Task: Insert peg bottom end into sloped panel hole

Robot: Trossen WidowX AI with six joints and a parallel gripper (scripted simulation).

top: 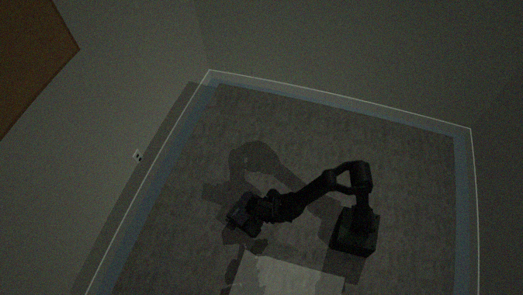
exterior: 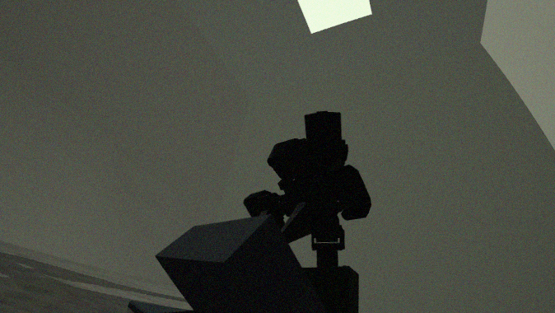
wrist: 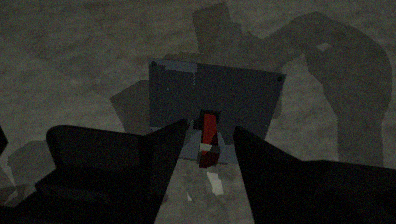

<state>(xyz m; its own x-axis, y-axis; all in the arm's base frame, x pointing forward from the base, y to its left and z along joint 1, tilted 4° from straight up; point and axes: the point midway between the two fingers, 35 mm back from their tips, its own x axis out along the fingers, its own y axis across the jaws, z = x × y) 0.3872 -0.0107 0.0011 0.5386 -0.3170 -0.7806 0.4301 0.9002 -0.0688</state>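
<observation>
The red peg lies 10 mm behind my gripper tip. From my gripper tip the other things lie so: sloped panel (50 mm below, 30 mm ahead, 10 mm to the right).
</observation>
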